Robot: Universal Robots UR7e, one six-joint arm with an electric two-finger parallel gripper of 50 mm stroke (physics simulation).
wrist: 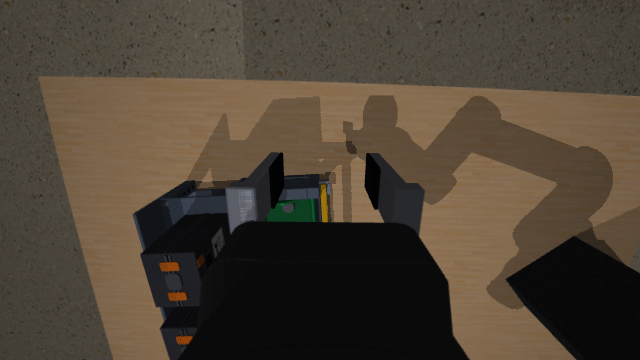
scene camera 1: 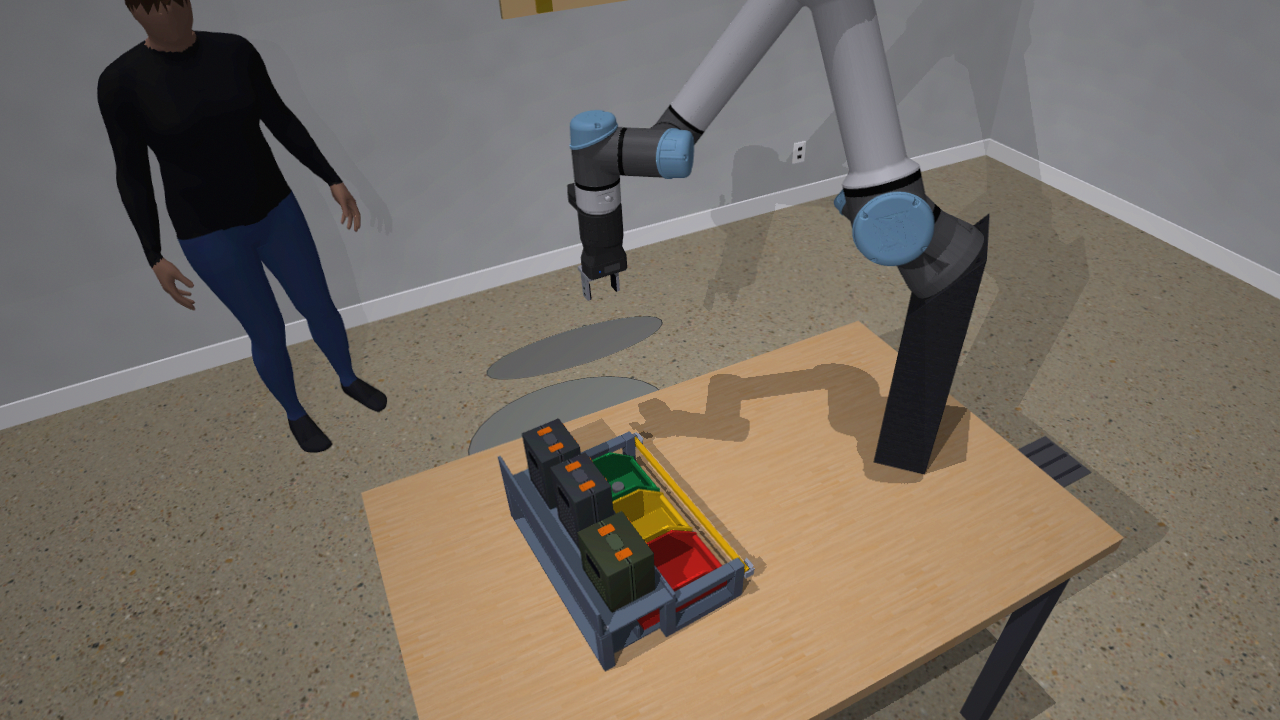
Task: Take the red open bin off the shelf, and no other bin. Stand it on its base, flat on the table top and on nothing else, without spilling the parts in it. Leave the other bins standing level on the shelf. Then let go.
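Seen in the pictures: gripper, fingertip midpoint: (wrist: pixel 324 170) (scene camera 1: pixel 601 293); arm's base, origin of the base link: (scene camera 1: pixel 949 265).
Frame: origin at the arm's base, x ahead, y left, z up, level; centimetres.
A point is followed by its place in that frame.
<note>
The red open bin (scene camera 1: pixel 687 557) {x 53.7, y -10.6, z -42.0 cm} sits in the near end of the blue-grey shelf (scene camera 1: pixel 554 548) {x 75.5, y -18.4, z -26.9 cm} (wrist: pixel 170 227), in scene camera 1; whether parts lie in it I cannot tell. It does not show in the wrist view. The yellow bin (scene camera 1: pixel 651 512) {x 51.2, y -22.7, z -42.0 cm} stands beside it, and the green bin (scene camera 1: pixel 623 471) {x 48.5, y -33.9, z -41.3 cm} (wrist: pixel 300 214) {x 50.2, y -29.0, z -42.0 cm} beyond that, with a grey round part inside. My gripper (scene camera 1: pixel 600 288) {x 41.1, y -45.8, z -7.9 cm} (wrist: pixel 324 170) {x 41.1, y -45.8, z -7.9 cm} is open and empty, pointing down, high above the table and well away from the red bin. In the wrist view its body hides much of the shelf.
Two dark cases (scene camera 1: pixel 547 456) {x 67.3, y -30.1, z -20.8 cm} (scene camera 1: pixel 583 488) {x 68.0, y -19.5, z -19.6 cm} and a green case (scene camera 1: pixel 615 557) {x 71.3, y -8.2, z -23.2 cm} stand on the shelf behind the bins. A yellow bar (scene camera 1: pixel 689 498) {x 47.3, y -16.5, z -36.4 cm} (wrist: pixel 324 202) {x 44.3, y -32.5, z -36.5 cm} runs along the shelf front. The wooden table (scene camera 1: pixel 859 537) {x 27.4, y 7.9, z -43.0 cm} (wrist: pixel 125 125) {x 77.7, y -54.9, z -42.9 cm} carries the arm's black pedestal (scene camera 1: pixel 930 385) {x 6.6, y 4.9, z -20.5 cm}. A person (scene camera 1: pixel 201 134) stands beyond the table.
</note>
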